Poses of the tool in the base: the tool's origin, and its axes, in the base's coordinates. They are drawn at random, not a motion.
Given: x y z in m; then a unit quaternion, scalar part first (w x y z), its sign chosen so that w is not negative.
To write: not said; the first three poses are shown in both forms.
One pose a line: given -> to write
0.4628 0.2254 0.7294 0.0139 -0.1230 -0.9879 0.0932 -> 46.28 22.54 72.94 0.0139 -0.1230 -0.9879 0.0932
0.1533 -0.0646 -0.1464 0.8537 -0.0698 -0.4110 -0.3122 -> 15.33 -6.46 -14.64 0.8537 -0.0698 -0.4110 -0.3122
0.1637 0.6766 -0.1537 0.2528 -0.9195 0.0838 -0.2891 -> 16.37 67.66 -15.37 0.2528 -0.9195 0.0838 -0.2891
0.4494 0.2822 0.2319 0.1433 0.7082 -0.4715 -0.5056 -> 44.94 28.22 23.19 0.1433 0.7082 -0.4715 -0.5056
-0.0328 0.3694 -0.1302 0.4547 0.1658 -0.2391 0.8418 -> -3.28 36.94 -13.02 0.4547 0.1658 -0.2391 0.8418
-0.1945 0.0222 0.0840 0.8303 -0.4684 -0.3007 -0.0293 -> -19.45 2.22 8.40 0.8303 -0.4684 -0.3007 -0.0293
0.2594 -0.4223 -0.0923 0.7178 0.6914 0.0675 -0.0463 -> 25.94 -42.23 -9.23 0.7178 0.6914 0.0675 -0.0463
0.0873 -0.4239 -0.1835 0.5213 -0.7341 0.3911 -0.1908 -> 8.73 -42.39 -18.35 0.5213 -0.7341 0.3911 -0.1908
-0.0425 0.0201 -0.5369 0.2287 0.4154 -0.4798 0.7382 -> -4.25 2.01 -53.69 0.2287 0.4154 -0.4798 0.7382
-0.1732 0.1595 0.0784 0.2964 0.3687 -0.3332 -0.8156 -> -17.32 15.95 7.84 0.2964 0.3687 -0.3332 -0.8156
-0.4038 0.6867 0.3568 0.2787 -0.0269 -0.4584 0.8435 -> -40.38 68.67 35.68 0.2787 -0.0269 -0.4584 0.8435
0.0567 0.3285 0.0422 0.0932 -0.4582 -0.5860 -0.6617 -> 5.67 32.85 4.22 0.0932 -0.4582 -0.5860 -0.6617
